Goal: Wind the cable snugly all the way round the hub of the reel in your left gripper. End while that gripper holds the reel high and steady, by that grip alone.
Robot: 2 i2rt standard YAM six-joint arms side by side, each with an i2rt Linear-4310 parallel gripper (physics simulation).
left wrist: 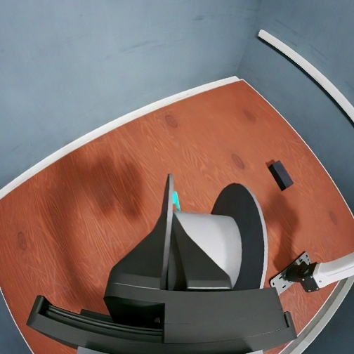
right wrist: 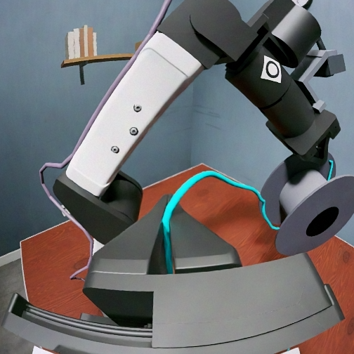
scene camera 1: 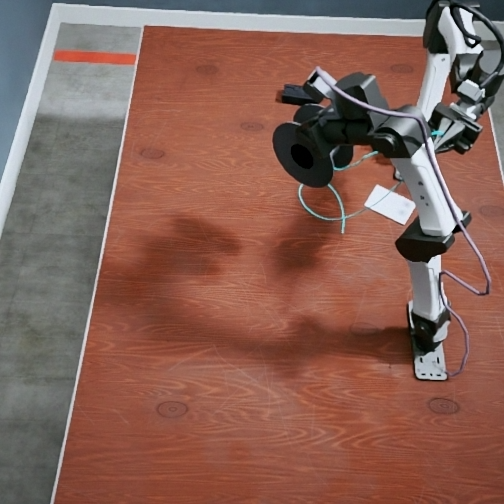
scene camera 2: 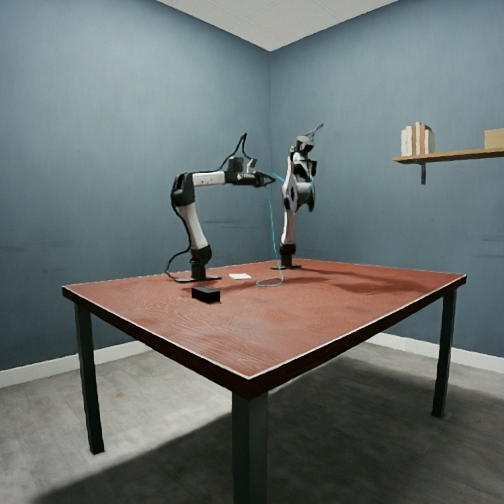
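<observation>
The dark reel (scene camera 1: 286, 145) (scene camera 2: 293, 194) (right wrist: 290, 237) is raised well above the table, its grey hub (left wrist: 212, 235) (right wrist: 300, 191) bare on the sides seen in the wrist views. My left gripper (scene camera 1: 314, 131) (scene camera 2: 304, 176) (left wrist: 167, 218) is shut on one flange. The teal cable (scene camera 2: 272, 225) (left wrist: 175, 200) (right wrist: 210, 174) has a short piece at the gripped flange. It arches between the reel and my right gripper (scene camera 1: 442, 144) (scene camera 2: 271, 179) (right wrist: 168, 201), which is shut on it beside the reel, apart from it. The rest hangs to the table in a loose loop. The back of the hub is hidden.
A black box (scene camera 1: 296, 94) (scene camera 2: 206, 295) (left wrist: 280, 175) and a white card (scene camera 1: 390, 204) (scene camera 2: 240, 276) lie on the wooden table (scene camera 1: 200, 375) (scene camera 2: 300, 340). The left arm's purple lead (scene camera 1: 475, 245) (right wrist: 105, 102) hangs beside that arm. A wall shelf (scene camera 2: 450, 156) (right wrist: 102, 59) holds books.
</observation>
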